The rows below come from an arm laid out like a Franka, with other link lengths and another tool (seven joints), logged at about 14 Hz.
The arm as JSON. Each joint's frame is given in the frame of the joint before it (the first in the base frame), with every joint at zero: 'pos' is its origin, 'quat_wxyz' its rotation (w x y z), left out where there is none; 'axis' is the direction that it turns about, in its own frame. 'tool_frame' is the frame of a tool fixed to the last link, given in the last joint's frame.
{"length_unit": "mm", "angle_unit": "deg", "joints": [
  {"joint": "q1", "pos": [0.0, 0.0, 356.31], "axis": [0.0, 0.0, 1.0]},
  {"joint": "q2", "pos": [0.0, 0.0, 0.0], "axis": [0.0, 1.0, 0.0]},
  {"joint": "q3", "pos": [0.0, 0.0, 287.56], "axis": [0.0, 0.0, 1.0]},
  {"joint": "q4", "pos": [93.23, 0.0, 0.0], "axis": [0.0, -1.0, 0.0]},
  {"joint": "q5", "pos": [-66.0, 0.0, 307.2], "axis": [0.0, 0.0, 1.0]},
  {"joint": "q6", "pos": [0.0, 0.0, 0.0], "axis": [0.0, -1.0, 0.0]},
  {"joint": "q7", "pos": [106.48, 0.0, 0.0], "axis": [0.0, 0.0, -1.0]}
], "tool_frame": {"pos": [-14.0, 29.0, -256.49], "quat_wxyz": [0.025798, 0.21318, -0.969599, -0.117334]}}
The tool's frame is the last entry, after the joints.
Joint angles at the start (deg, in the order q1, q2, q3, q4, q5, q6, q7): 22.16, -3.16, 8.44, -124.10, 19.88, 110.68, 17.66
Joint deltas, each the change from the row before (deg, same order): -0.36, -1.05, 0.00, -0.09, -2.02, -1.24, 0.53; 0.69, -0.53, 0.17, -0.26, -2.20, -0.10, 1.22; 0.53, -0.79, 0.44, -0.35, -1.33, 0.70, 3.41; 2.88, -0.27, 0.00, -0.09, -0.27, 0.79, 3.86; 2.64, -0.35, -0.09, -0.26, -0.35, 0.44, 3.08; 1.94, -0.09, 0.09, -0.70, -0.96, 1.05, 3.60; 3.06, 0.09, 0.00, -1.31, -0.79, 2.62, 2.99; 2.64, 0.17, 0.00, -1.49, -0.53, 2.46, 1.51; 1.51, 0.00, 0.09, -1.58, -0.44, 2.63, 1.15; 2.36, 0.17, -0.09, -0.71, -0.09, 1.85, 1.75; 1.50, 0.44, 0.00, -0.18, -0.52, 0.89, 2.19; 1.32, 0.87, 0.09, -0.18, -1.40, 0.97, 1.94
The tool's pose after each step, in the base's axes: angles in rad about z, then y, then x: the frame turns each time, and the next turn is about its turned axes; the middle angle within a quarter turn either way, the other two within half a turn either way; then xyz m. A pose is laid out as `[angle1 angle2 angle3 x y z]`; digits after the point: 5 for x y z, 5 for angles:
[-2.60772 -0.16656 2.61688 0.32830 0.29942 0.29854]
[-2.59995 -0.16955 2.65551 0.32534 0.29670 0.29757]
[-2.63710 -0.16324 2.68960 0.32546 0.29921 0.29966]
[-2.65497 -0.15987 2.70544 0.31538 0.31682 0.30123]
[-2.66344 -0.16002 2.71966 0.30385 0.33049 0.30197]
[-2.68858 -0.16014 2.74513 0.29630 0.33893 0.29788]
[-2.69015 -0.14384 2.76391 0.28483 0.35398 0.29088]
[-2.67371 -0.13114 2.77507 0.27240 0.36559 0.28248]
[-2.66941 -0.11331 2.78271 0.26614 0.37218 0.27533]
[-2.66391 -0.10001 2.78402 0.25554 0.38445 0.27206]
[-2.67332 -0.09711 2.79331 0.24913 0.39185 0.26840]
[-2.67194 -0.09397 2.81470 0.24413 0.39673 0.26090]

